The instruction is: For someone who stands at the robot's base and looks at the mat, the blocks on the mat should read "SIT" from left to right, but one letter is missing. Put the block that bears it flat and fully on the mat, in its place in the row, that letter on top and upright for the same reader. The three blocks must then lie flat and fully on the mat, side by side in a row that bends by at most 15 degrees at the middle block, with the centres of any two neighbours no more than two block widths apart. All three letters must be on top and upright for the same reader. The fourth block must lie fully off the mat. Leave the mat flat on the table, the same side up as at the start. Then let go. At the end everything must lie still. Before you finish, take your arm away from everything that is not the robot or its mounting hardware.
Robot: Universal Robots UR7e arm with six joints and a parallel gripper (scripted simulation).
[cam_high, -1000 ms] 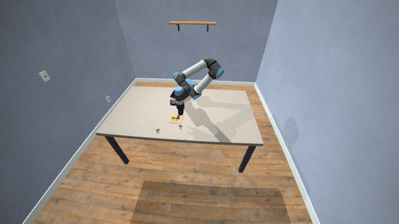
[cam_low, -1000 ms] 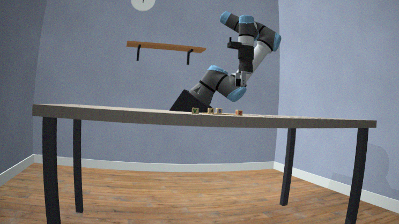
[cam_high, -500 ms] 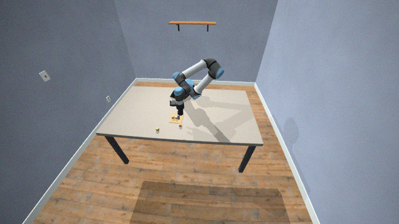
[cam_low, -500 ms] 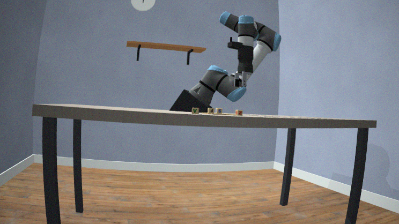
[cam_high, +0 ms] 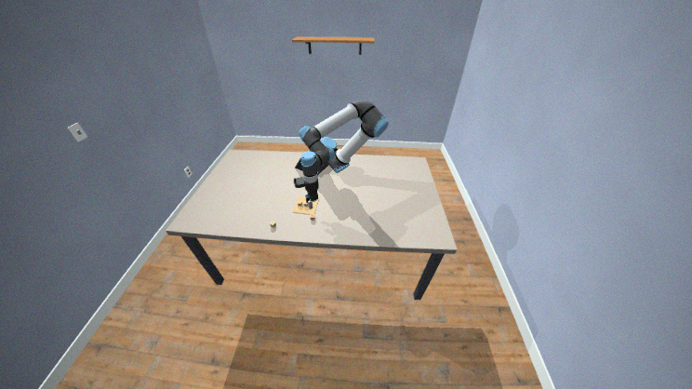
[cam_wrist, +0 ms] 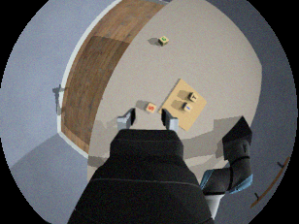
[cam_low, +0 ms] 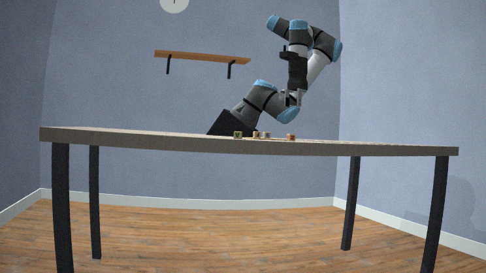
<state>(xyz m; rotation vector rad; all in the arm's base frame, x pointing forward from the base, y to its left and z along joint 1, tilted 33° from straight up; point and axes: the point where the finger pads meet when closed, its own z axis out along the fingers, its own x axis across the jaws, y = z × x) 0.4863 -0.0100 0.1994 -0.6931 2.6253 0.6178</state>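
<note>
Now: the orange block 130 mm below my hand and 10 mm behind it. The rest, counted from my hand: mat: 140 mm below, 110 mm behind, 70 mm to the right.
</note>
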